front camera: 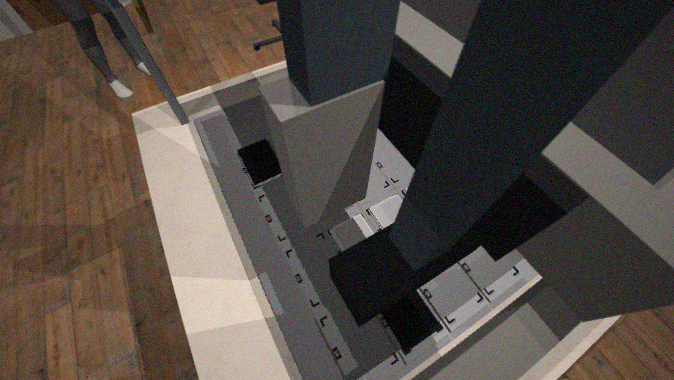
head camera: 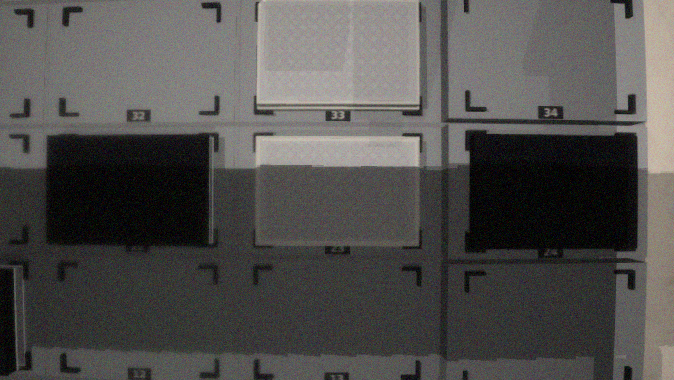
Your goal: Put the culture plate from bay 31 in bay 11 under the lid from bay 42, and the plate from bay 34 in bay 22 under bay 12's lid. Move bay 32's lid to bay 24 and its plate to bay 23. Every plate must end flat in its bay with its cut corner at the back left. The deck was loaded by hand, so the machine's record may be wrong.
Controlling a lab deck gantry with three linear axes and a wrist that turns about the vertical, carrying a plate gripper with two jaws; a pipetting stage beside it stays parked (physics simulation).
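Places are measured from the robot's base along level axes (x up, y ahead, z left), in metres.
Pixels of known places: robot's base, origin of its link: [front camera: 238, 153].
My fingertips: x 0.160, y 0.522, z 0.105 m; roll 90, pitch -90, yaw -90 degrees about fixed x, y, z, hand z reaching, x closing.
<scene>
Ahead of a thing's pixels: the offset from my fingertips to its middle. "pt": to the spot under its first point.
My gripper [front camera: 370, 280] shows as a black body under a dark blue mast in the front view; its jaws are hidden, and they do not show in the head view. A black-topped plate @[dx -0.147, dy -0.294, dz +0.045 m] [head camera: 127, 190] sits in bay 22, a pale strip along its right edge. Another black-topped plate @[dx -0.147, dy -0.458, dz -0.062 m] [front camera: 260, 162] [head camera: 7, 320] is in bay 11, partly cut off in the head view. A flat black piece @[dx -0.141, dy +0.033, dz +0.045 m] [front camera: 412, 322] [head camera: 552, 192] lies in bay 24. A pale plate @[dx -0.153, dy -0.130, dz +0.045 m] [front camera: 350, 232] [head camera: 337, 200] is in bay 23, half in shadow. Bays 32, 34 and 12 hold no plate. Cut corners cannot be made out.
A white plate @[dx -0.153, dy -0.130, dz +0.152 m] [front camera: 387, 211] [head camera: 340, 55] sits in bay 33. The grey pipetting stage [front camera: 325, 150] hangs over the deck's left middle and hides bays behind it. A pale rim @[pt dx -0.170, dy -0.327, dz -0.272 m] [front camera: 200, 240] borders the deck. The thick mast [front camera: 480, 125] hides part of the right side.
</scene>
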